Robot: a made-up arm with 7 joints. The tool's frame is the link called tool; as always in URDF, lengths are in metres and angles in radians. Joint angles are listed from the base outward. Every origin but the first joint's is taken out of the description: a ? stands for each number. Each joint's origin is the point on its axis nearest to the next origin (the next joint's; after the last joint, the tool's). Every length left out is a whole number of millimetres.
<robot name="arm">
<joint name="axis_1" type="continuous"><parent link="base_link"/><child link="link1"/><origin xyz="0 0 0" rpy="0 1.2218 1.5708"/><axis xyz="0 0 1"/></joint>
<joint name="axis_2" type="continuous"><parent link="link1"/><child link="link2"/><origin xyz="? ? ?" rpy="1.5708 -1.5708 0"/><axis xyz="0 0 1"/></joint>
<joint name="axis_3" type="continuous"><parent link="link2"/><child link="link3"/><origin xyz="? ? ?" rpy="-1.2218 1.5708 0"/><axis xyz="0 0 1"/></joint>
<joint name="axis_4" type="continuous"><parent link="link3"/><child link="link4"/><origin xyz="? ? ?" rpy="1.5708 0 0"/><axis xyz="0 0 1"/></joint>
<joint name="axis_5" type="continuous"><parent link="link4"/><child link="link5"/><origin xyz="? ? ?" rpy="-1.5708 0 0"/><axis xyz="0 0 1"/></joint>
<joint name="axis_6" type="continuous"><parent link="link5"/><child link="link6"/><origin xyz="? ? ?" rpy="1.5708 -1.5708 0"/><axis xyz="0 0 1"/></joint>
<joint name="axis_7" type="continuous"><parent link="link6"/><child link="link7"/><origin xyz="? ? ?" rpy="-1.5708 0 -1.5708"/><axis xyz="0 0 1"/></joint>
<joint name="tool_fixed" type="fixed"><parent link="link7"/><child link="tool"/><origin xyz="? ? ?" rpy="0 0 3.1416"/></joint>
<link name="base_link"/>
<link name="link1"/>
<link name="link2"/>
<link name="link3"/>
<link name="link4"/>
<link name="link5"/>
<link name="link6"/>
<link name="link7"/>
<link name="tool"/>
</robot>
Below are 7 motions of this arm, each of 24 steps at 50 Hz.
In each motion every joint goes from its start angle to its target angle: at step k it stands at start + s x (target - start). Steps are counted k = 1, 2, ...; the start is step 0. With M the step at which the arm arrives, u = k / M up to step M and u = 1 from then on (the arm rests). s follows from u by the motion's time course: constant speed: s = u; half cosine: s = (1 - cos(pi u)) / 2; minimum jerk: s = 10 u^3 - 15 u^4 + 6 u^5.
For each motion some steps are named. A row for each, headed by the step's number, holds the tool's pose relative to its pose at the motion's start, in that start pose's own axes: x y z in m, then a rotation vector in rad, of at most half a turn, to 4 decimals.
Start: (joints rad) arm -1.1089 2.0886 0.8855 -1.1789 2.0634 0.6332 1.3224
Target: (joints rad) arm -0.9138 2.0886 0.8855 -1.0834 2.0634 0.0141 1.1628
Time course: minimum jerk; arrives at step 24
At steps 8, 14, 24:
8: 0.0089 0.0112 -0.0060 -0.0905 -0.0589 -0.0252
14: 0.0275 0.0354 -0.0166 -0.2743 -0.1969 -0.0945
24: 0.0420 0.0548 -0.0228 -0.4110 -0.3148 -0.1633

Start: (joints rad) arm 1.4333 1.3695 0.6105 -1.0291 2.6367 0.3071 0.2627
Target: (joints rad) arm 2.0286 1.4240 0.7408 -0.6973 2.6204 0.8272 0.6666
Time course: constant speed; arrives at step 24
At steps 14, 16, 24:
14: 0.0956 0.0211 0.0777 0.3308 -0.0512 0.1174
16: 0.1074 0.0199 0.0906 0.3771 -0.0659 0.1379
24: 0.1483 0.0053 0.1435 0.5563 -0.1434 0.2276

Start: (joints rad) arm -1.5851 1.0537 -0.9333 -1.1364 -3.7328 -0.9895 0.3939
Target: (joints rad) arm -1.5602 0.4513 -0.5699 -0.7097 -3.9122 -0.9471 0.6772
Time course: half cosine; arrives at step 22
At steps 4, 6, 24:
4: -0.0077 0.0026 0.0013 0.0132 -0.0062 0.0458
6: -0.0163 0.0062 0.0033 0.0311 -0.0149 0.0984
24: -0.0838 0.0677 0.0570 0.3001 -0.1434 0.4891

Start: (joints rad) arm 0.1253 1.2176 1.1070 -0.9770 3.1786 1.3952 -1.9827
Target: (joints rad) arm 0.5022 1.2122 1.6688 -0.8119 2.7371 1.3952 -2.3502
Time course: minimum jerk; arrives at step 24
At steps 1, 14, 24:
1: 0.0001 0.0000 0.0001 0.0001 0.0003 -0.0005
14: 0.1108 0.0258 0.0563 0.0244 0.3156 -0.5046
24: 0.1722 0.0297 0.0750 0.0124 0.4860 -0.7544

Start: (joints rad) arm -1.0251 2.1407 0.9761 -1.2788 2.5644 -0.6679 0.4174
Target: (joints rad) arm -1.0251 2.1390 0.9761 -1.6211 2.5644 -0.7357 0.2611
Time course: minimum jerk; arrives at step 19
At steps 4, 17, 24:
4: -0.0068 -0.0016 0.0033 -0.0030 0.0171 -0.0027
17: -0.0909 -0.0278 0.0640 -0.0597 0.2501 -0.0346
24: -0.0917 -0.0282 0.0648 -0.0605 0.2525 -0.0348

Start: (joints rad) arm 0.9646 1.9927 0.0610 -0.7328 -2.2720 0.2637 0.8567
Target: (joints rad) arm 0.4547 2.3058 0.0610 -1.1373 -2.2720 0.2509 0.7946
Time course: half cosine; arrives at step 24
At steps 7, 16, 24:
7: -0.0461 0.0294 -0.0126 0.0823 0.1048 0.0103
16: -0.1860 0.0976 -0.0016 0.2818 0.4078 -0.0174
24: -0.2459 0.1207 0.0240 0.3525 0.5436 -0.0562

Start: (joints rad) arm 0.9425 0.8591 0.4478 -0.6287 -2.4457 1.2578 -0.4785
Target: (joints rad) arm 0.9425 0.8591 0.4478 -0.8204 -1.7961 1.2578 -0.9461
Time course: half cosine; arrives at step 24
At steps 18, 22, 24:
18: -0.0263 0.0266 -0.0414 -0.4340 -0.2303 -0.0904
22: -0.0310 0.0303 -0.0474 -0.4853 -0.2832 -0.0965
24: -0.0316 0.0308 -0.0482 -0.4917 -0.2905 -0.0971

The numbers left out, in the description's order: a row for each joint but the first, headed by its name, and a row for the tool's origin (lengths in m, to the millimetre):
axis_2: 0 0 0
axis_3: -0.064 -0.176 0
axis_4: -0.021 0 0
axis_5: 0.041 -0.339 0
axis_6: 0 0 0
axis_7: 0 0 0
tool: 0 0 0

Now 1 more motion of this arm.
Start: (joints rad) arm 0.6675 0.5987 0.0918 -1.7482 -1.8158 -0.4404 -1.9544
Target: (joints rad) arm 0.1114 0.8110 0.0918 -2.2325 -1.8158 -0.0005 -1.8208
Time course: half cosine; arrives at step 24
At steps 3, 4, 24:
3: -0.0084 -0.0117 -0.0023 -0.0397 0.0175 -0.0170
4: -0.0149 -0.0205 -0.0036 -0.0698 0.0312 -0.0296
24: -0.2523 -0.2091 0.0849 -1.0033 0.6215 -0.3271

